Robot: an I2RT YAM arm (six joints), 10 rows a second.
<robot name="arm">
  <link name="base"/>
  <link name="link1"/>
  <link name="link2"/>
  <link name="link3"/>
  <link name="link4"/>
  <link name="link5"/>
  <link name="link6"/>
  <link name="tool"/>
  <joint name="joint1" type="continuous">
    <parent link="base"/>
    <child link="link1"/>
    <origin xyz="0 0 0.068" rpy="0 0 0"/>
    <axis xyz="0 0 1"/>
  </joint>
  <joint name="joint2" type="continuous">
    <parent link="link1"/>
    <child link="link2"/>
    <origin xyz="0.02 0.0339 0.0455" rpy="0 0 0"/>
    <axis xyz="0 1 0"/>
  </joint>
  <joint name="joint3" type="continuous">
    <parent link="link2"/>
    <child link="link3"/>
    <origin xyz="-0.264 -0.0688 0" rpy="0 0 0"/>
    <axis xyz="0 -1 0"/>
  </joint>
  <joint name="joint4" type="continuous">
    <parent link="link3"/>
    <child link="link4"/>
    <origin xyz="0.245 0.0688 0.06" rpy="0 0 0"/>
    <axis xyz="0 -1 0"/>
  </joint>
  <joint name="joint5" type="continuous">
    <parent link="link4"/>
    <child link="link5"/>
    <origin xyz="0.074 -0.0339 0.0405" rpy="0 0 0"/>
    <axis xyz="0 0 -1"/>
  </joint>
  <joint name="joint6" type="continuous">
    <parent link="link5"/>
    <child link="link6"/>
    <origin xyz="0.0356 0 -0.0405" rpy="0 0 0"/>
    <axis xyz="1 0 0"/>
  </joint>
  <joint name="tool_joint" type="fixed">
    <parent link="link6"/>
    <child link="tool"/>
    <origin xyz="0 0 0" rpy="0 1.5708 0"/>
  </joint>
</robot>
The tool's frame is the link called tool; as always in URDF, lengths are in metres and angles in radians. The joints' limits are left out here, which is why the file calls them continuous.
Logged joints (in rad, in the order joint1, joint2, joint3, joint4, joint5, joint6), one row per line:
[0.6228 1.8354 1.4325 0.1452 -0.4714 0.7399]
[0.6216 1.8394 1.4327 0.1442 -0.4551 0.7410]
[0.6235 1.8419 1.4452 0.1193 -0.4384 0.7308]
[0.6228 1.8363 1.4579 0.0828 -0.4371 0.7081]
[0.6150 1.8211 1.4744 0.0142 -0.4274 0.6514]
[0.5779 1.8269 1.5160 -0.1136 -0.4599 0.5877]
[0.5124 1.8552 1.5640 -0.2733 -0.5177 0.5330]
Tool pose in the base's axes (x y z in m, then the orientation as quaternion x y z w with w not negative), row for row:
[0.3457 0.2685 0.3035 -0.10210 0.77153 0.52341 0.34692]
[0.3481 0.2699 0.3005 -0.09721 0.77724 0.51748 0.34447]
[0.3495 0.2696 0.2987 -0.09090 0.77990 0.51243 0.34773]
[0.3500 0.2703 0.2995 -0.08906 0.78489 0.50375 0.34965]
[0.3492 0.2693 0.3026 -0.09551 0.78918 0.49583 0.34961]
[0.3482 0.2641 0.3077 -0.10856 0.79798 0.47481 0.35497]
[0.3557 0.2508 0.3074 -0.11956 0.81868 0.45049 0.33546]
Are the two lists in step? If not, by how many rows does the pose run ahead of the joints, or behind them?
The pose runs 1 row behind the joints: the pose in row i belongs to the joints in row i - 1.
